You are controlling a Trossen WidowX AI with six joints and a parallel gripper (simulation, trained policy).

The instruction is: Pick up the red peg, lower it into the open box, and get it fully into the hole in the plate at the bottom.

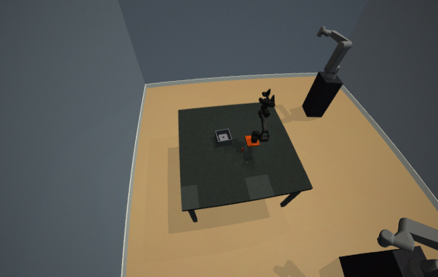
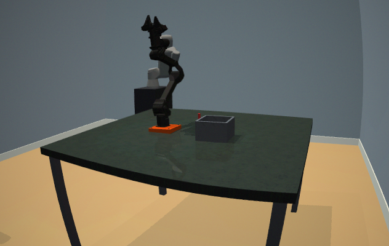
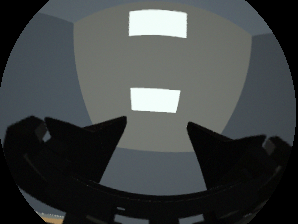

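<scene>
The red peg lies 650 mm below my gripper tip, 200 mm ahead of it and 180 mm to the left of it. The rest, counted from my gripper tip: plate: 640 mm below, 400 mm ahead, 10 mm to the left; grey box: 660 mm below, 400 mm ahead, 10 mm to the left.
</scene>
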